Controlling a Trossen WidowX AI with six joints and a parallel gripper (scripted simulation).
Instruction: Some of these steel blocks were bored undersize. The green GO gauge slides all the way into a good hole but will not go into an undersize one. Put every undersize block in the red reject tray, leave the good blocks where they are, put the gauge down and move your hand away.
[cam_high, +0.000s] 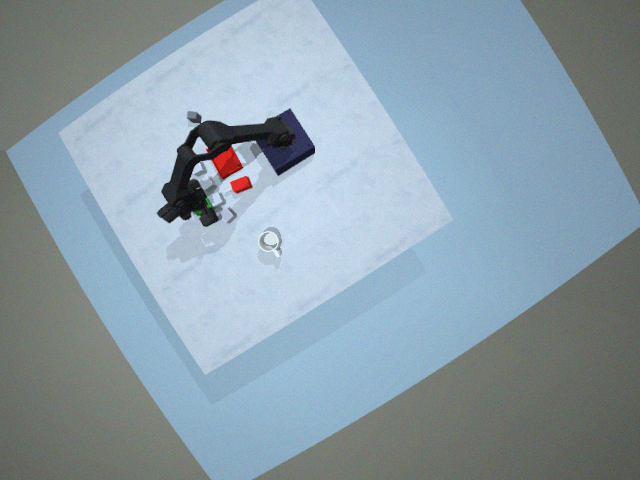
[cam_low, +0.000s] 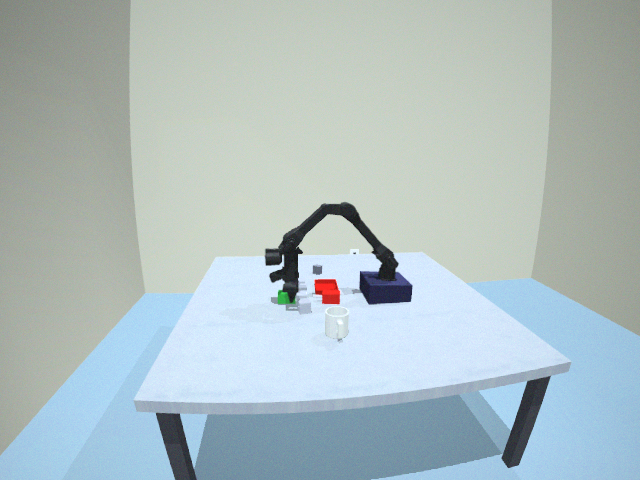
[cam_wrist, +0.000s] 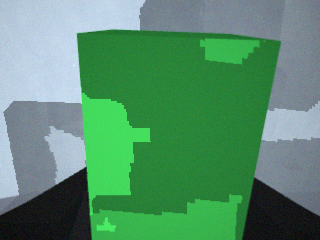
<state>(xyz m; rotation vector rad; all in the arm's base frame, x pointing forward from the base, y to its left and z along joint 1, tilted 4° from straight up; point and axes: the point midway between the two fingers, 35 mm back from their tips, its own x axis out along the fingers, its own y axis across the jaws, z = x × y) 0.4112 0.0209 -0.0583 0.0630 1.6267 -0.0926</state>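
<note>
Now: gripper tip 14 cm past the red block and 1 cm below it. Round my gripper tip: white mug: 29 cm to the left, 13 cm behind, 2 cm above; green GO gauge: 2 cm above, 1 cm behind; red reject tray: 17 cm behind, 13 cm to the right.
</note>
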